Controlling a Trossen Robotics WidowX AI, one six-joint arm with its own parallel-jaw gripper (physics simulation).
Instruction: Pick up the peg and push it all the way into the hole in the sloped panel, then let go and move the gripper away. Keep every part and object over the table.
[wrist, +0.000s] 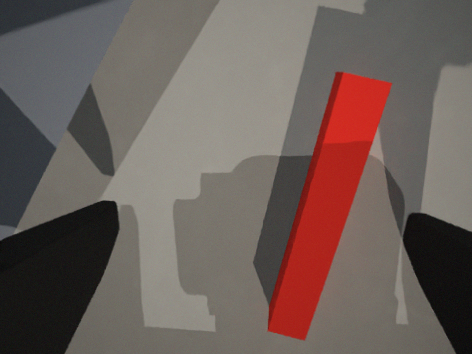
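The red peg is a long square bar, right of the middle in the wrist view. It slants from the lower middle to the upper right, with a dark shadow along its left side. Its upper part is lit brighter than the rest. My gripper is open, with one black finger at the lower left and one at the lower right. The peg shows in the space between the fingers, nearer the right one, and neither finger touches it. The sloped panel and its hole cannot be made out in this view.
The grey-beige table top carries shadows of the gripper and a large dark shadow at the upper right. The table's edge runs slanting along the left, with a blue-grey surface beyond it at the upper left.
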